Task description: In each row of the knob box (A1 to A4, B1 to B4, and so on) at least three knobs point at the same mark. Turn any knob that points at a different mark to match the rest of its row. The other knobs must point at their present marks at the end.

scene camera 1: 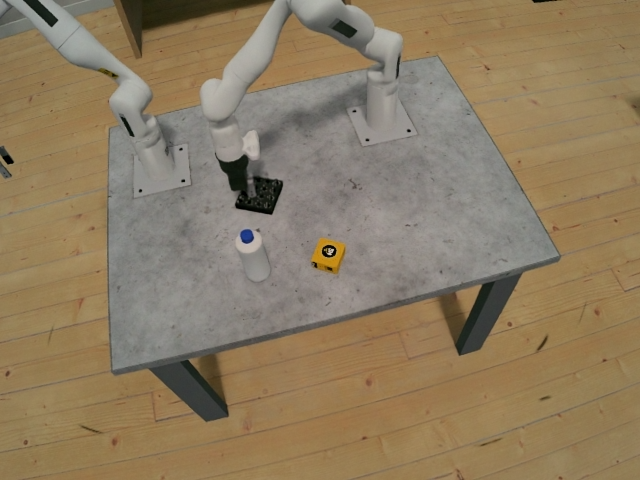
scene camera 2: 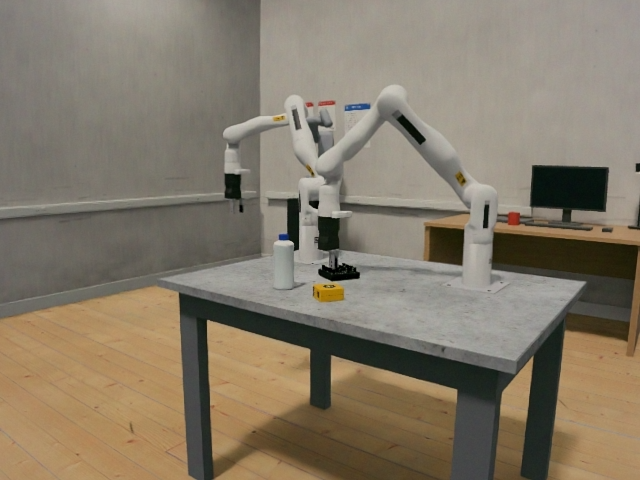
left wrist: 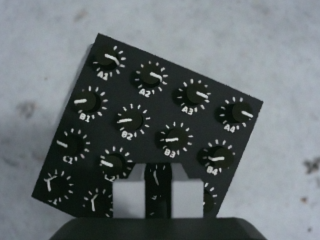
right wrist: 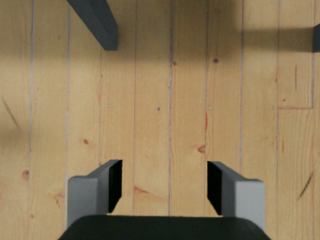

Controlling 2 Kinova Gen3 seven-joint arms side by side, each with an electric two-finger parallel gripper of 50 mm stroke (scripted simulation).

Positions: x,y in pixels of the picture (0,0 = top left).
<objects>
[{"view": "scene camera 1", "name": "my left gripper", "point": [252,193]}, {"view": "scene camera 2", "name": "my left gripper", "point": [333,268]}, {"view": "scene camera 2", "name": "white bottle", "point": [283,248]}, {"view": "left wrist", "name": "my left gripper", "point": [158,182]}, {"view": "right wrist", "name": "my right gripper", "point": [164,178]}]
</objects>
